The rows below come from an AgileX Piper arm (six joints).
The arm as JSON. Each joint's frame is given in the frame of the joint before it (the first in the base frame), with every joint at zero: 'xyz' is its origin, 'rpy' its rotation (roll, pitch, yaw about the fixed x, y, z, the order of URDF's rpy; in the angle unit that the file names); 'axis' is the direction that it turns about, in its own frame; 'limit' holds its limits. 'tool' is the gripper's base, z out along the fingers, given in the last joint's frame.
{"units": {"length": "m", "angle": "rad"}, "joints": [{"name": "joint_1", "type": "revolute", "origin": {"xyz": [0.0, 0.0, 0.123], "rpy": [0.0, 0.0, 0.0]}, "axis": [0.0, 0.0, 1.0], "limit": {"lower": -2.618, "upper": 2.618}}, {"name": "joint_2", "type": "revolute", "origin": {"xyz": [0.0, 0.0, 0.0], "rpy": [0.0, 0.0, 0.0]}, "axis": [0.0, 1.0, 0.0], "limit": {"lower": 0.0, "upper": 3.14}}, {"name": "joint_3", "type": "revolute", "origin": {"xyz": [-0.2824, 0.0, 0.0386], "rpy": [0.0, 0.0, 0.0]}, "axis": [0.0, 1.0, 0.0], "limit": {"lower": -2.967, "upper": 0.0}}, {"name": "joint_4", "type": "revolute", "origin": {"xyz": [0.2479, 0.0, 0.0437], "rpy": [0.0, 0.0, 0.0]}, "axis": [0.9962, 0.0, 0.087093], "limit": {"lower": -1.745, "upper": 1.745}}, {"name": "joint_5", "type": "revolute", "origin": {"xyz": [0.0, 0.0, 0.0], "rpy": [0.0, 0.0, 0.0]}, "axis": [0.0, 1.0, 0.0], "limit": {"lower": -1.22, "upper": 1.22}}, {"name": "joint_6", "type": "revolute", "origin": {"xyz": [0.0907, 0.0, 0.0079], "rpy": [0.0, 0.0, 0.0]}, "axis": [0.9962, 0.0, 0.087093], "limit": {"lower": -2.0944, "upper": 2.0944}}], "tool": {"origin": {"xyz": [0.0, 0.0, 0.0], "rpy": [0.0, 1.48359, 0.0]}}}
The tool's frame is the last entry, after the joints.
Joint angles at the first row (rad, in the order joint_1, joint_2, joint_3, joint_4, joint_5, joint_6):
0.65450, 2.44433, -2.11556, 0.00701, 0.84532, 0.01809
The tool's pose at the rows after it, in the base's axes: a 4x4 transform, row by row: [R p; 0 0 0 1], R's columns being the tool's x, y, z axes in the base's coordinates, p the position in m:
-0.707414, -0.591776, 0.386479, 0.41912; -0.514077, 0.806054, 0.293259, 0.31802; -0.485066, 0.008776, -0.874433, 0.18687; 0, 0, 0, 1
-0.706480, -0.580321, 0.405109, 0.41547; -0.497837, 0.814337, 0.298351, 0.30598; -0.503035, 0.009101, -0.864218, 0.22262; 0, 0, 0, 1
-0.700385, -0.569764, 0.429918, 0.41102; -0.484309, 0.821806, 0.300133, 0.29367; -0.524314, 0.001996, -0.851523, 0.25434; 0, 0, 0, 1
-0.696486, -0.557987, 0.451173, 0.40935; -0.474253, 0.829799, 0.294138, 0.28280; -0.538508, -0.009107, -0.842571, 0.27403; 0, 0, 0, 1
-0.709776, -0.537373, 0.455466, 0.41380; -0.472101, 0.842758, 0.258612, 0.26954; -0.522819, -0.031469, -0.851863, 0.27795; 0, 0, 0, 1
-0.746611, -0.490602, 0.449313, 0.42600; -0.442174, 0.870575, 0.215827, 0.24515; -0.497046, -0.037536, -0.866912, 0.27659; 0, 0, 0, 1
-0.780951, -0.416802, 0.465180, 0.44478; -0.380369, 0.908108, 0.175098, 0.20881; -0.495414, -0.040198, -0.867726, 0.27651; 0, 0, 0, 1
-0.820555, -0.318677, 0.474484, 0.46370; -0.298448, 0.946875, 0.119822, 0.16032; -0.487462, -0.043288, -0.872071, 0.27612; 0, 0, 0, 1
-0.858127, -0.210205, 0.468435, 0.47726; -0.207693, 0.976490, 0.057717, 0.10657; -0.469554, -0.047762, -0.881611, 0.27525; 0, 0, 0, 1
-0.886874, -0.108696, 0.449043, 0.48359; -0.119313, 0.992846, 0.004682, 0.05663; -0.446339, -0.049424, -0.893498, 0.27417; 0, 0, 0, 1
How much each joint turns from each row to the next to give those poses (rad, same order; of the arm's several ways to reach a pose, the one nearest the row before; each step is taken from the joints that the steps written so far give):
-0.00540, -0.06261, 0.00001, -0.00700, 0.03998, -0.00002
-0.01432, -0.07311, 0.00001, -0.00001, 0.05243, 0.00002
-0.01325, -0.06587, 0.00000, -0.00762, 0.04121, 0.00024
-0.01404, -0.04061, -0.00191, -0.01136, 0.02590, 0.00001
-0.02364, -0.00965, -0.00178, -0.02209, 0.03003, 0.00000
-0.05410, 0.00002, -0.00007, -0.00559, 0.03002, -0.00001
-0.08283, -0.00001, 0.00003, -0.00264, 0.00184, 0.00000
-0.10552, 0.00000, 0.00000, -0.00295, 0.00914, 0.00000
-0.11237, 0.00004, -0.00008, -0.00415, 0.02042, 0.00000
-0.10275, -0.00002, 0.00003, -0.00124, 0.02614, 0.00000

